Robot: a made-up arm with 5 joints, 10 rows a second.
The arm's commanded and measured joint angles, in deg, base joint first. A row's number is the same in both.
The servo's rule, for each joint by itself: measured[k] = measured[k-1] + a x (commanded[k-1-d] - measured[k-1]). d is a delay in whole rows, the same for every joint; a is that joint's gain. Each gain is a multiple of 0.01, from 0.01 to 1. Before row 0 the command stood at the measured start. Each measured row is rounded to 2 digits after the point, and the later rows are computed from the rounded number. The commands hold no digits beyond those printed.
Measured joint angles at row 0:
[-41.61 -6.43 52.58 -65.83 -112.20]
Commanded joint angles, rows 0 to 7:
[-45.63 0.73 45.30 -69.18 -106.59]
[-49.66 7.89 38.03 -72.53 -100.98]
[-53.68 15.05 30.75 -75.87 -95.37]
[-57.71 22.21 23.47 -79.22 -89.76]
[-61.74 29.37 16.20 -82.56 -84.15]
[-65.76 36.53 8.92 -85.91 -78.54]
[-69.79 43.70 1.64 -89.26 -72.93]
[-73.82 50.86 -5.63 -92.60 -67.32]
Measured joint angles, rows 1 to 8:
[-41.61 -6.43 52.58 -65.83 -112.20]
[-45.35 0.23 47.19 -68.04 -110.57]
[-49.36 7.35 40.41 -71.00 -107.79]
[-53.38 14.51 33.26 -74.21 -104.19]
[-57.41 21.67 26.02 -77.52 -100.01]
[-61.44 28.83 18.75 -80.85 -95.41]
[-65.46 35.99 11.48 -84.19 -90.52]
[-69.49 43.16 4.20 -87.54 -85.42]
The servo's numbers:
d 1
a 0.93 0.93 0.74 0.66 0.29

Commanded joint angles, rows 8 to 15:
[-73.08 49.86 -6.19 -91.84 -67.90]
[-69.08 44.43 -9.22 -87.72 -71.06]
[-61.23 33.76 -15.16 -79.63 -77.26]
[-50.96 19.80 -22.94 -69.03 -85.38]
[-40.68 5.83 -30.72 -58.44 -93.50]
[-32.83 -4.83 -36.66 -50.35 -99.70]
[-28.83 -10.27 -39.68 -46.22 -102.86]
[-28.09 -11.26 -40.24 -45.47 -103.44]
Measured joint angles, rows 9 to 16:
[-73.52 50.32 -3.07 -90.88 -80.17]
[-73.11 49.89 -5.38 -91.51 -76.61]
[-69.36 44.81 -8.22 -89.01 -75.00]
[-61.80 34.53 -13.36 -82.82 -75.66]
[-51.72 20.83 -20.45 -73.72 -78.48]
[-41.45 6.88 -28.05 -63.64 -82.84]
[-33.43 -4.01 -34.42 -54.87 -87.73]
[-29.15 -9.83 -38.31 -49.16 -92.12]

